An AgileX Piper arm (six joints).
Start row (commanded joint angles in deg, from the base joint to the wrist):
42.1, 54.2, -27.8, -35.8, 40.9, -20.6
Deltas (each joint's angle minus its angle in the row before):
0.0, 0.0, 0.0, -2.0, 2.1, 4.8
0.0, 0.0, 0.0, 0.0, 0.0, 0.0
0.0, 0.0, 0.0, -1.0, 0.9, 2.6
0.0, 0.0, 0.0, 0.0, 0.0, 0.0
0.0, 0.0, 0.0, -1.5, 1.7, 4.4
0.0, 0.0, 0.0, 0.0, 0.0, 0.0
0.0, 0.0, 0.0, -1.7, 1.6, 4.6
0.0, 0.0, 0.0, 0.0, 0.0, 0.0
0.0, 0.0, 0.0, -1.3, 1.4, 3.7
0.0, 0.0, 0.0, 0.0, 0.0, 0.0
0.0, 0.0, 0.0, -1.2, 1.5, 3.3
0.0, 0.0, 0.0, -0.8, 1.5, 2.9
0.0, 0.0, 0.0, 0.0, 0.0, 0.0
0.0, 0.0, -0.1, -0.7, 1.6, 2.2
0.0, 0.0, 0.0, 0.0, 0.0, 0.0
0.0, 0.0, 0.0, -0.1, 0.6, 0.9
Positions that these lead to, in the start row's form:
42.1, 54.2, -27.8, -37.8, 43.0, -15.8
42.1, 54.2, -27.8, -37.8, 43.0, -15.8
42.1, 54.2, -27.8, -38.8, 43.9, -13.2
42.1, 54.2, -27.8, -38.8, 43.9, -13.2
42.1, 54.2, -27.8, -40.3, 45.6, -8.8
42.1, 54.2, -27.8, -40.3, 45.6, -8.8
42.1, 54.2, -27.8, -42.0, 47.2, -4.2
42.1, 54.2, -27.8, -42.0, 47.2, -4.2
42.1, 54.2, -27.8, -43.3, 48.6, -0.5
42.1, 54.2, -27.8, -43.3, 48.6, -0.5
42.1, 54.2, -27.8, -44.5, 50.1, 2.8
42.1, 54.2, -27.8, -45.3, 51.6, 5.7
42.1, 54.2, -27.8, -45.3, 51.6, 5.7
42.1, 54.2, -27.9, -46.0, 53.2, 7.9
42.1, 54.2, -27.9, -46.0, 53.2, 7.9
42.1, 54.2, -27.9, -46.1, 53.8, 8.8

